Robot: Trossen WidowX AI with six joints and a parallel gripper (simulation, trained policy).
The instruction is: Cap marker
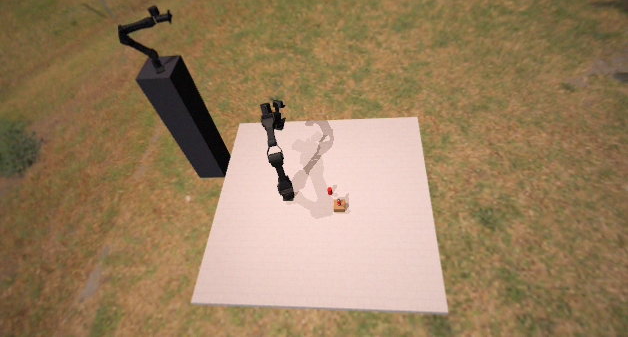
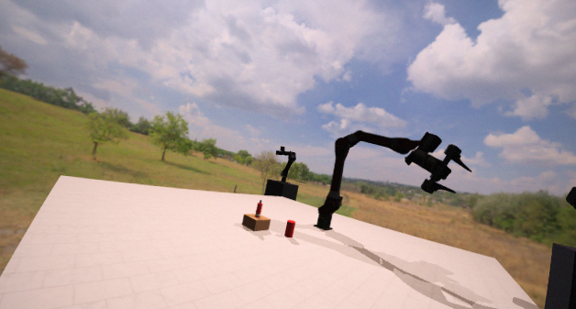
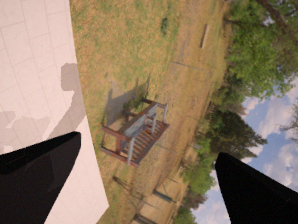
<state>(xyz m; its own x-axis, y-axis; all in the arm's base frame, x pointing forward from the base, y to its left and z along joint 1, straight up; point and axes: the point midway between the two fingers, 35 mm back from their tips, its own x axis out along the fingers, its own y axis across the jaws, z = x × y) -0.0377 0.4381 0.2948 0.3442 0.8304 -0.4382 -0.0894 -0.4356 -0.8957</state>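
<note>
Now: the red cap 290 mm ahead of my gripper tip, 450 mm to the right of it and 250 mm below it. The rest, counted from my gripper tip: holder block 350 mm ahead, 540 mm to the right, 260 mm below.
</note>
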